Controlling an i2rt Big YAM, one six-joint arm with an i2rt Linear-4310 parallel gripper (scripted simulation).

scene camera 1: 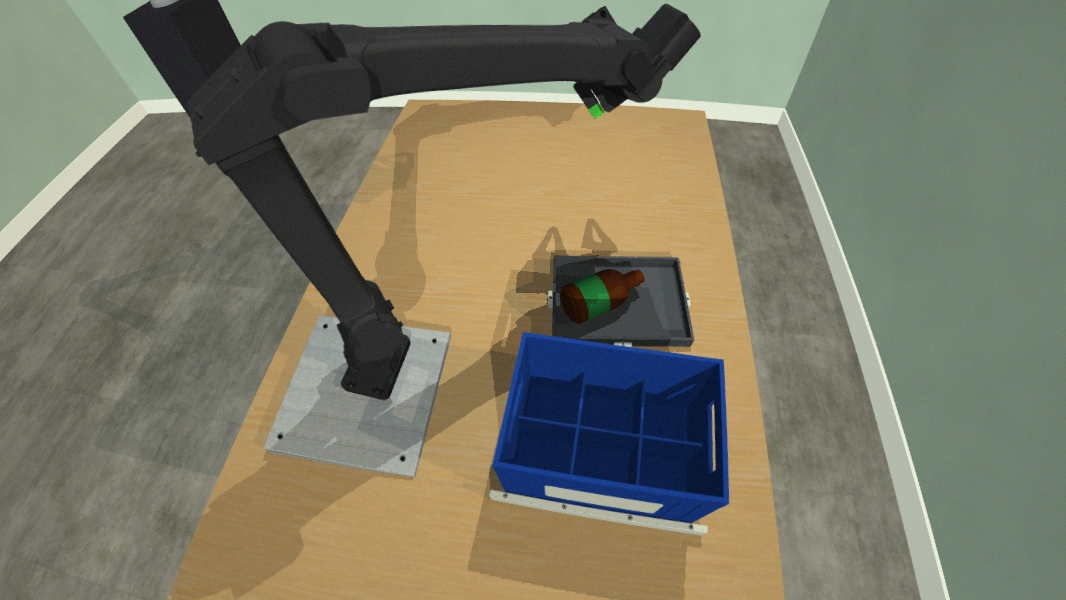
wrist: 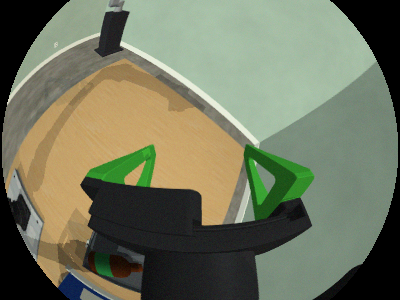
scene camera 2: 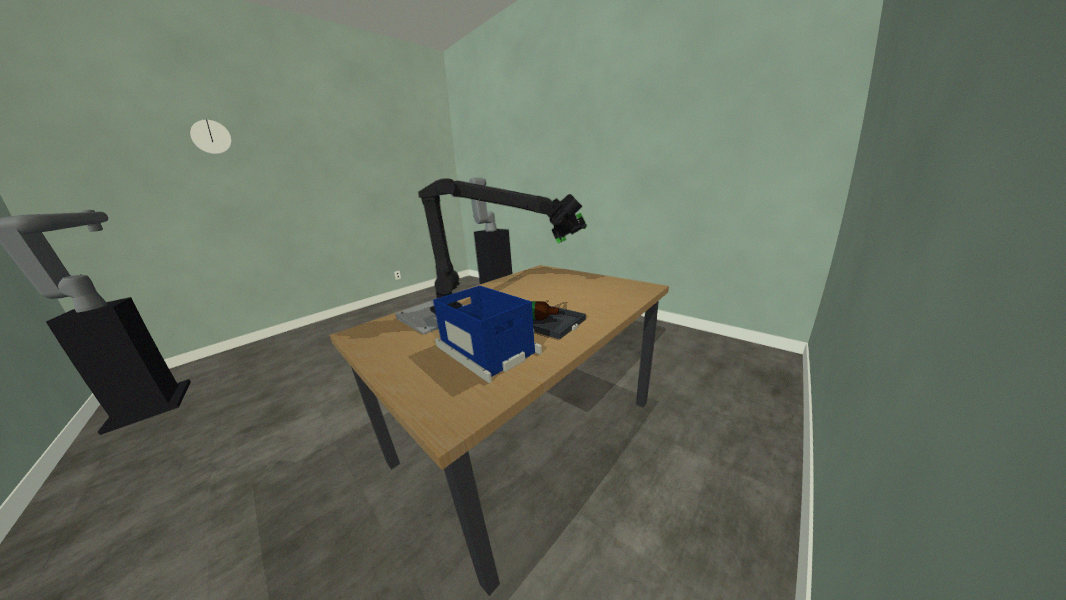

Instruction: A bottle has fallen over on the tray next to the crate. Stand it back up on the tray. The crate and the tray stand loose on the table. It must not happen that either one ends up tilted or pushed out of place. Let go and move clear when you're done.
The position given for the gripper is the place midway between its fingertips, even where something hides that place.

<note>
In view: the gripper (scene camera 1: 608, 74), a dark grey tray (scene camera 1: 656, 313) and a blue crate (scene camera 1: 674, 392).
The dark grey tray also shows in the wrist view (wrist: 97, 243) and in scene camera 2 (scene camera 2: 557, 326). The blue crate shows as well in scene camera 2 (scene camera 2: 485, 334). The gripper is seen too in the wrist view (wrist: 199, 149).
</note>
